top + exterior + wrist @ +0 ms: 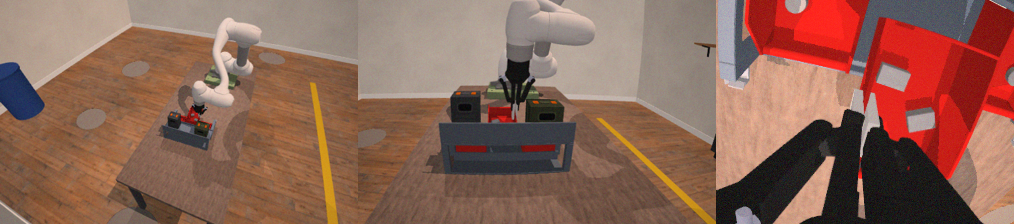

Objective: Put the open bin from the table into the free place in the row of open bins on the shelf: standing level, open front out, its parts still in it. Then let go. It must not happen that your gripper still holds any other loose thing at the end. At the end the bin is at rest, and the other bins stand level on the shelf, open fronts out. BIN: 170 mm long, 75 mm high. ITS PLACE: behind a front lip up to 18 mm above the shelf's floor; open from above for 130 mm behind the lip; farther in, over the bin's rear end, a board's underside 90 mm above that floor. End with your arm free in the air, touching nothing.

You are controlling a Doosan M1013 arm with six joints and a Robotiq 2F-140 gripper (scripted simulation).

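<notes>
My gripper is now 12 cm short of the shelf floor, 12 cm above it and 4 cm to the left of it. From my hand the other things lie so: shelf back board 25 cm ahead, 3 cm to the right, 1 cm above; then dark green box 17 cm ahead, 8 cm to the left, 3 cm above; then black box 18 cm ahead, 15 cm to the right, 4 cm above.
</notes>
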